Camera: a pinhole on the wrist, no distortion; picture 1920 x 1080 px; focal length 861.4 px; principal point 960.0 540.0 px. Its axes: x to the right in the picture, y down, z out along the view. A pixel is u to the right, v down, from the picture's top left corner.
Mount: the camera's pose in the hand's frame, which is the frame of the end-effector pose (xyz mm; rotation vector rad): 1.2 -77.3 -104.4 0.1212 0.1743 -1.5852
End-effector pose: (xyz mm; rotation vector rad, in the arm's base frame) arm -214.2 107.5 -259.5 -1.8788 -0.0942 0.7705
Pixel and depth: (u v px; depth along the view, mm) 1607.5 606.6 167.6
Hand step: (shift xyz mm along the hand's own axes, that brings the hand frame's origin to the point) 16.6 -232.6 36.2
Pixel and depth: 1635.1 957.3 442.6
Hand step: 221.6 -504.2 258.0
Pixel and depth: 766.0 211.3 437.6
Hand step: -149.6 -59.5 349.5
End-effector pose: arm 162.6 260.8 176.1 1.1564 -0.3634 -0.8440
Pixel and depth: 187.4 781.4 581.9
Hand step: 194.4 324.0 558.4
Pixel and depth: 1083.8 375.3 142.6
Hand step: -22.0 -123.6 32.8
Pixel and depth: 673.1 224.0 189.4
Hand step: -60.8 -49.6 95.8
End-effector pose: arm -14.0 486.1 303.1 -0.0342 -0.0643 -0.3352
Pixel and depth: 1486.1 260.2 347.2
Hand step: -105.3 -348.6 201.0
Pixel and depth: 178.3 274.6 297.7
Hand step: -74.9 133.9 241.4
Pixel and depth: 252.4 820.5 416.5
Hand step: 157.7 178.7 363.5
